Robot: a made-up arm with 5 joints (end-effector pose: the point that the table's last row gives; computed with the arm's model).
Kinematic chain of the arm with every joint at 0, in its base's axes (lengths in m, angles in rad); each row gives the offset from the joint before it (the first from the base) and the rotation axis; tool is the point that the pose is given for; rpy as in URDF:
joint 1: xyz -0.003 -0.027 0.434 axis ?
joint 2: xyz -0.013 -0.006 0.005 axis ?
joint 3: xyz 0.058 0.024 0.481 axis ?
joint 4: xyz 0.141 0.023 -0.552 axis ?
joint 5: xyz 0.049 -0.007 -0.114 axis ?
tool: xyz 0.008 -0.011 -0.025 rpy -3.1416 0 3.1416
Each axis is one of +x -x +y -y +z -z.
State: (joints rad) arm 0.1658 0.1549 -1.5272 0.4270 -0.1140
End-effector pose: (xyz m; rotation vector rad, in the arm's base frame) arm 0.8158 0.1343 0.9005 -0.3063 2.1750 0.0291
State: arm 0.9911 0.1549 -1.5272 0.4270 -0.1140
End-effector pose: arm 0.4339 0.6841 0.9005 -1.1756 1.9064 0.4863
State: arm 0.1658 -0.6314 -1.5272 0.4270 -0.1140
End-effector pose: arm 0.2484 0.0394 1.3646 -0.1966 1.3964 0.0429
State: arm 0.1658 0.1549 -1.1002 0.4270 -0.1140
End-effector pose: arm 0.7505 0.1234 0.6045 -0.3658 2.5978 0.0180
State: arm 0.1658 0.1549 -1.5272 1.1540 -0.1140
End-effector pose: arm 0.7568 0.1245 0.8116 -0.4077 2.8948 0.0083
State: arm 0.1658 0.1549 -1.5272 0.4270 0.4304
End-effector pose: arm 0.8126 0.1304 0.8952 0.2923 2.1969 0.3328
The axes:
joint 1: +z
joint 2: +y
joint 3: +y
joint 4: +y
joint 5: -z

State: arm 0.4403 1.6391 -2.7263 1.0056 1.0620
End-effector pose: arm 0.9572 0.4493 0.0815 0.9423 2.9331 0.0858
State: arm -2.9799 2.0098 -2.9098 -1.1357 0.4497
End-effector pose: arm -1.0054 -0.2114 0.0577 1.4107 -0.2045 -2.2026
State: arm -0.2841 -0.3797 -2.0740 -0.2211 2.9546
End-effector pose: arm 0.1356 -0.0223 1.5650 0.6365 -0.0309 2.6067
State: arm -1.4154 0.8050 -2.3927 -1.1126 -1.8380
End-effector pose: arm 0.1851 -0.9397 1.0311 0.1394 -0.6499 2.9587
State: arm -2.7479 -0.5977 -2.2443 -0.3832 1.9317
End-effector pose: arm 0.2441 0.0427 1.5738 -0.0618 0.0598 -0.8157
